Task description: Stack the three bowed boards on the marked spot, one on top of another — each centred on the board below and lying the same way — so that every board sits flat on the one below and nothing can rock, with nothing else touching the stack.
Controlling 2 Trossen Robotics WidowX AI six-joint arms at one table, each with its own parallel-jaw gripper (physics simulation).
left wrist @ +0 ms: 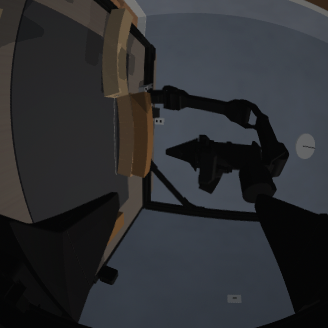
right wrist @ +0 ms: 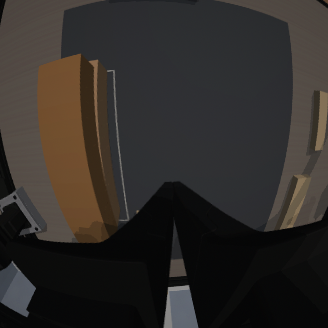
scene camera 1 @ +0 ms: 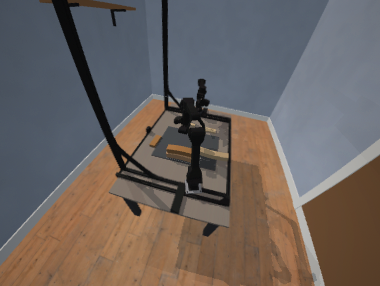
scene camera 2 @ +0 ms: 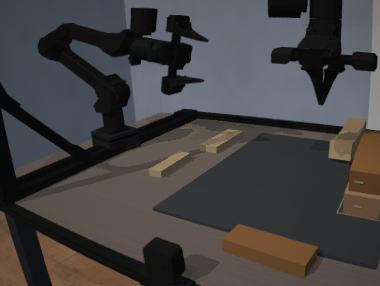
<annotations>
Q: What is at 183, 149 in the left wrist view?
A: My right gripper.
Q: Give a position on a brown bowed board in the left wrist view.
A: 141, 104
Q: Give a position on a brown bowed board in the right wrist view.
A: At 65, 100
</annotations>
